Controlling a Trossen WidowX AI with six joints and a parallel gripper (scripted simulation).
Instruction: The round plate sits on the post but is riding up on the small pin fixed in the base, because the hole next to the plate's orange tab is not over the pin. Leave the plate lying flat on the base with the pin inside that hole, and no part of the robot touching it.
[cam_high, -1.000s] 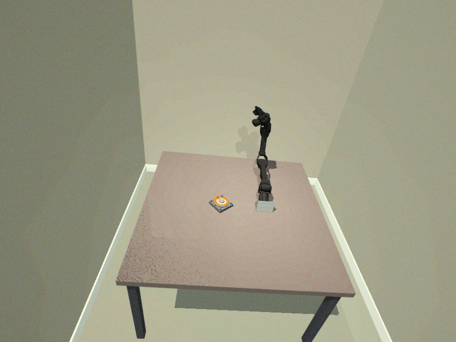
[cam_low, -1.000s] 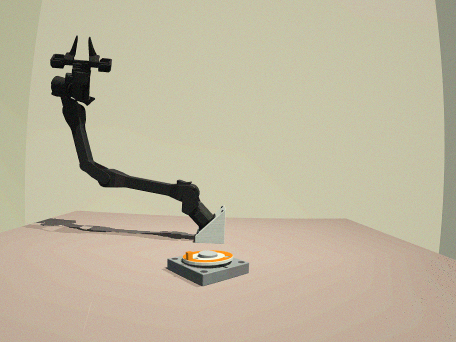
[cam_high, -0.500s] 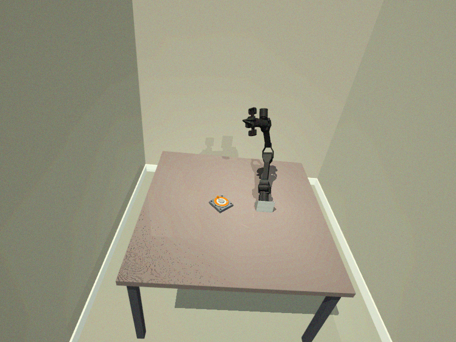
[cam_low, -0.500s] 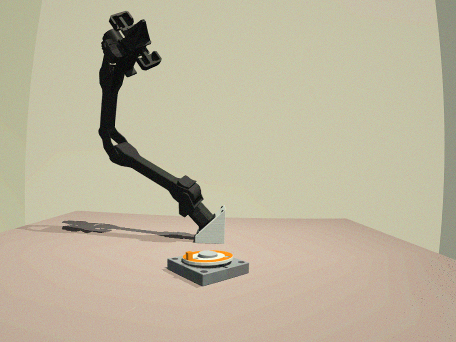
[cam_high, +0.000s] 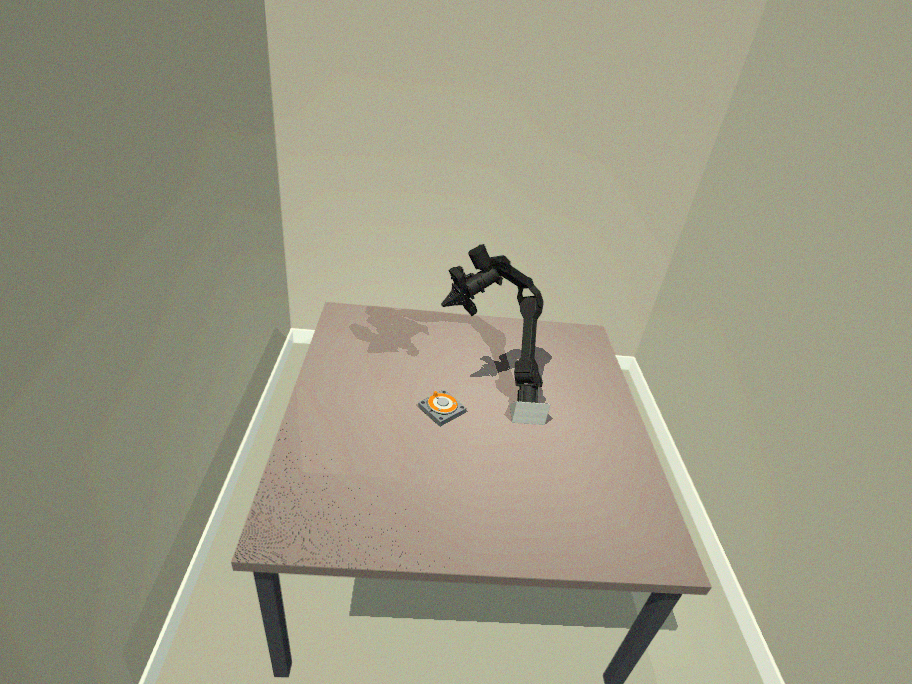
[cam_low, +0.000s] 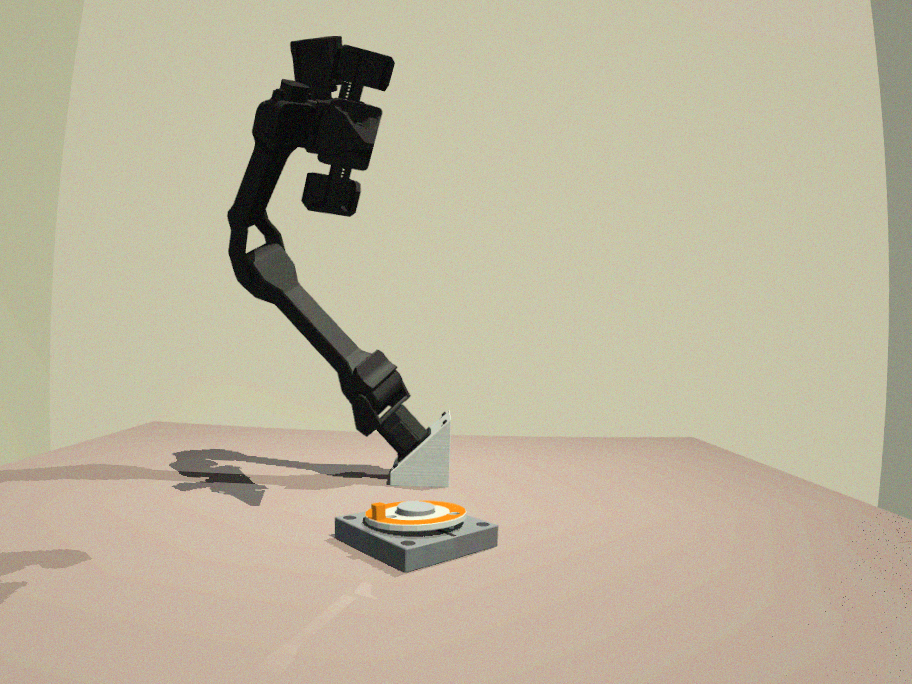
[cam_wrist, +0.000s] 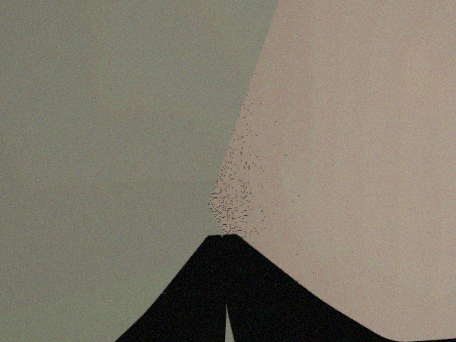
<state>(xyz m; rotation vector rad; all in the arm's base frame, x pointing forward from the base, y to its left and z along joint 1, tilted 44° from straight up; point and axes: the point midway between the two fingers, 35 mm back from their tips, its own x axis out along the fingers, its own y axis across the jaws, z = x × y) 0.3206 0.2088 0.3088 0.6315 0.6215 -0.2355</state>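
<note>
Right now my gripper tip is 2 cm past the round plate, 4 cm to the right of it and 37 cm above it. Round my gripper tip: square grey base (4 cm behind, 6 cm to the left, 38 cm below).
</note>
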